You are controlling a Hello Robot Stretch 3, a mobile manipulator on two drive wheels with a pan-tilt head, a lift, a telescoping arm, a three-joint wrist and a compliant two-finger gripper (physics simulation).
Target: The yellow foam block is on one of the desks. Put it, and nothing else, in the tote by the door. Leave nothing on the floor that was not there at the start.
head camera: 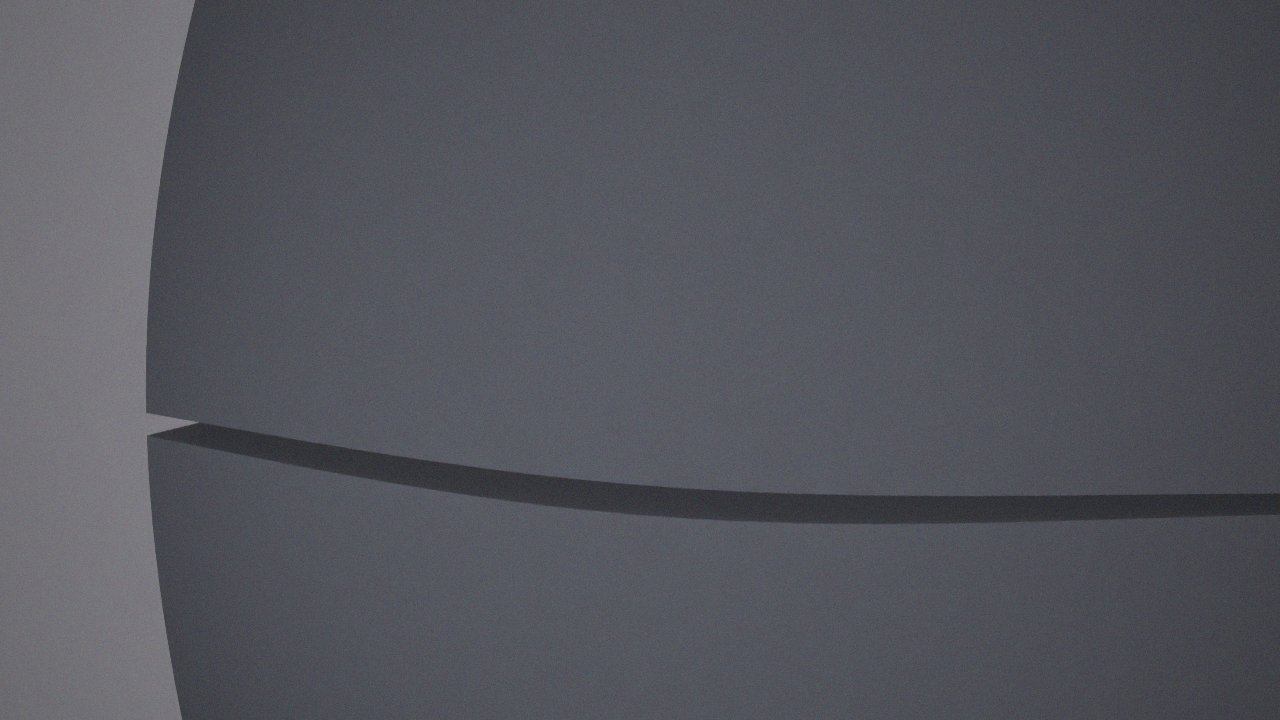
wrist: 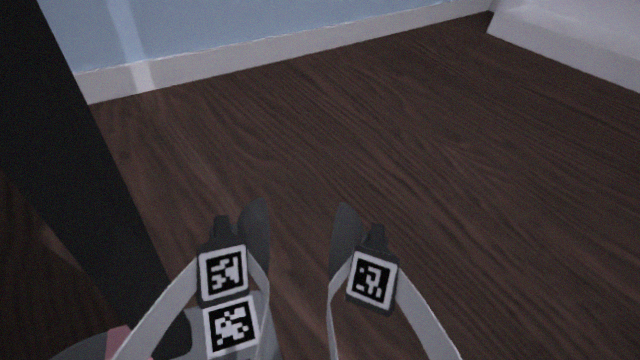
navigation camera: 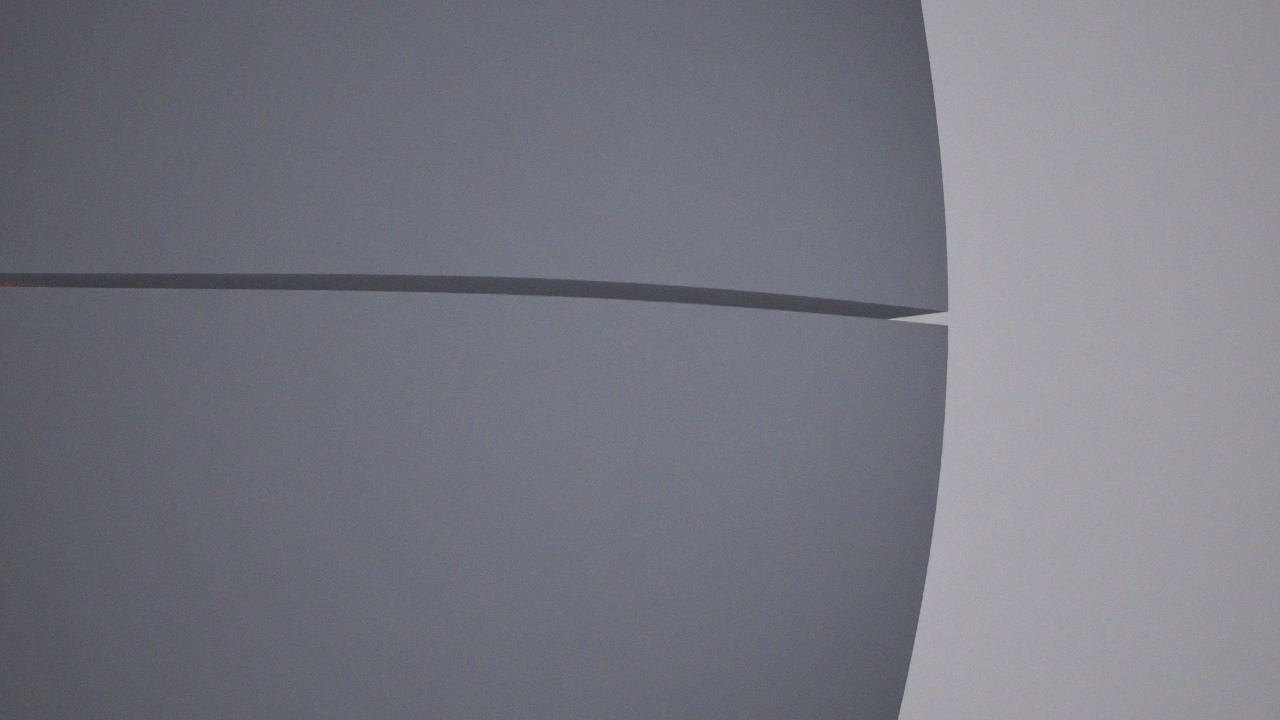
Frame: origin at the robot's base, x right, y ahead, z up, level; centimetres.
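Where they show: gripper, between the fingertips: (wrist: pixel 300 226).
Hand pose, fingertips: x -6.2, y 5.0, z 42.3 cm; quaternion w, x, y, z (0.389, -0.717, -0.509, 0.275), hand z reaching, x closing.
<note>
After its pixels a point has its place.
My gripper (wrist: pixel 300 226) @[z 42.3, x -6.2, y 5.0 cm] is open, its two grey fingertips apart with bare dark wood floor showing between them. It points down toward the floor in the wrist view. The yellow foam block, the desks and the tote do not show in the three views.
Large flat grey panels (head camera: pixel 626 268) @[z 139.1, x 72.0, y 20.7 cm] (navigation camera: pixel 447 501) @[z 108.0, x 76.1, y 7.6 cm], split by a narrow gap, fill most of the head and navigation views beside a pale surface (head camera: pixel 71 358) @[z 243.7, x 103.8, y 48.5 cm] (navigation camera: pixel 1118 358) @[z 243.7, x 67.2, y 32.8 cm]. In the wrist view, a black post (wrist: pixel 65 150) stands left, a blue wall (wrist: pixel 210 25) @[z 15.7, x -106.1, y 7.9 cm] behind, a white unit (wrist: pixel 575 40) @[z 9.4, x -90.6, y 150.6 cm] right.
</note>
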